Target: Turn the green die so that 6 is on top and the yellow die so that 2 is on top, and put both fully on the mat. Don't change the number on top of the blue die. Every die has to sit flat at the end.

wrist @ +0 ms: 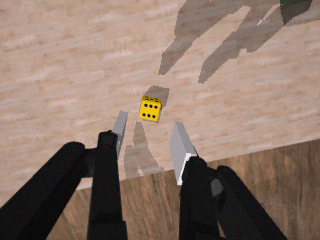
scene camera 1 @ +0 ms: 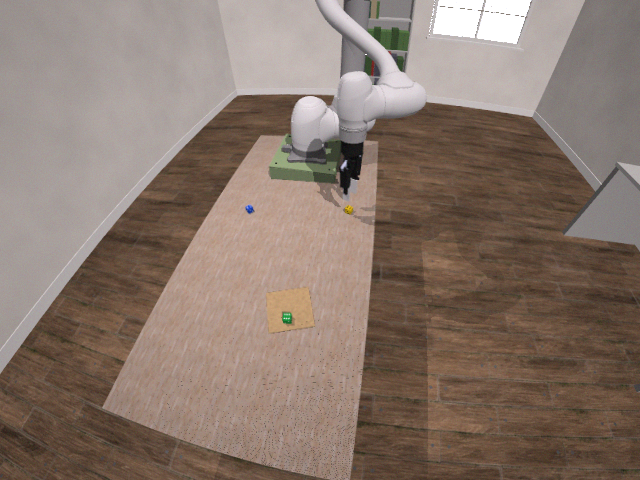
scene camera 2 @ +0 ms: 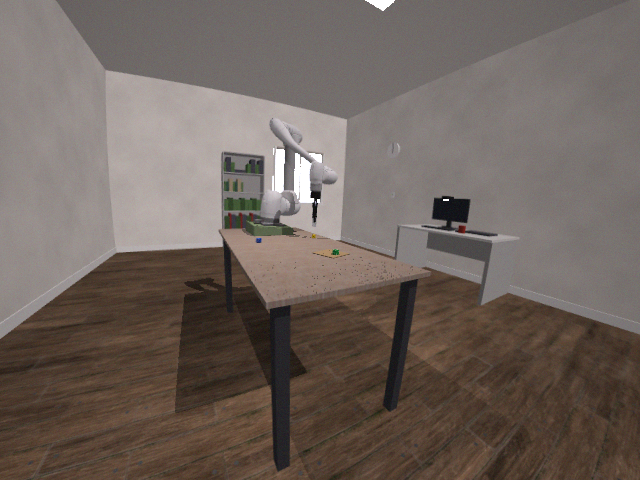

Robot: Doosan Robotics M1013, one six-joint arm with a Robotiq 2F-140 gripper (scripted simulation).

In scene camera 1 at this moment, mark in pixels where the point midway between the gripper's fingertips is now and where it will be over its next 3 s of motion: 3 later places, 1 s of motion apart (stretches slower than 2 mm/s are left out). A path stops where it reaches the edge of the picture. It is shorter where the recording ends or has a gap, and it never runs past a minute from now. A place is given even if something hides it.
My gripper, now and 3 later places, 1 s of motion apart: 349, 196; 349, 200; 349, 206; 349, 209
